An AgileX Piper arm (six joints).
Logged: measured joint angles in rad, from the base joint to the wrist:
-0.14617 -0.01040 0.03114 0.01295 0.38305 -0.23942
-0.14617 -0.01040 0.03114 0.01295 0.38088 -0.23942
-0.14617 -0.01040 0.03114 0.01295 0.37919 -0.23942
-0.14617 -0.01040 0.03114 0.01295 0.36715 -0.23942
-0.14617 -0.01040 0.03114 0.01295 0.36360 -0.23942
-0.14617 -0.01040 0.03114 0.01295 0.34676 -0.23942
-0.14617 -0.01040 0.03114 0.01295 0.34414 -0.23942
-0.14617 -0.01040 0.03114 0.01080 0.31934 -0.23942
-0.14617 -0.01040 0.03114 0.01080 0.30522 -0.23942
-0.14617 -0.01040 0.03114 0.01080 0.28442 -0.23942
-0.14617 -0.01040 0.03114 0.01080 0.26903 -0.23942
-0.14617 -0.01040 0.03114 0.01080 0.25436 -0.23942
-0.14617 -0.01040 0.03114 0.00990 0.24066 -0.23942
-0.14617 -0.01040 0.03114 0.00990 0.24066 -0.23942
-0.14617 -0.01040 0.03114 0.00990 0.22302 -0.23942
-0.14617 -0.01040 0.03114 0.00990 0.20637 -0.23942
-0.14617 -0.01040 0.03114 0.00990 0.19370 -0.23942
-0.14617 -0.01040 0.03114 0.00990 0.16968 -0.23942
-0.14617 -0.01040 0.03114 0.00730 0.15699 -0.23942
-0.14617 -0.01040 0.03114 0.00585 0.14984 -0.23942
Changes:
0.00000 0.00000 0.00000 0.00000 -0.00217 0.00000
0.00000 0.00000 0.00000 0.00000 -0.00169 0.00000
0.00000 0.00000 0.00000 0.00000 -0.01204 0.00000
0.00000 0.00000 0.00000 0.00000 -0.00355 0.00000
0.00000 0.00000 0.00000 0.00000 -0.01684 0.00000
0.00000 0.00000 0.00000 0.00000 -0.00262 0.00000
0.00000 0.00000 0.00000 -0.00215 -0.02480 0.00000
0.00000 0.00000 0.00000 0.00000 -0.01412 0.00000
0.00000 0.00000 0.00000 0.00000 -0.02080 0.00000
0.00000 0.00000 0.00000 0.00000 -0.01539 0.00000
0.00000 0.00000 0.00000 0.00000 -0.01467 0.00000
0.00000 0.00000 0.00000 -0.00090 -0.01370 0.00000
0.00000 0.00000 0.00000 0.00000 0.00000 0.00000
0.00000 0.00000 0.00000 0.00000 -0.01764 0.00000
0.00000 0.00000 0.00000 0.00000 -0.01665 0.00000
0.00000 0.00000 0.00000 0.00000 -0.01267 0.00000
0.00000 0.00000 0.00000 0.00000 -0.02402 0.00000
0.00000 0.00000 0.00000 -0.00260 -0.01269 0.00000
0.00000 0.00000 0.00000 -0.00145 -0.00715 0.00000

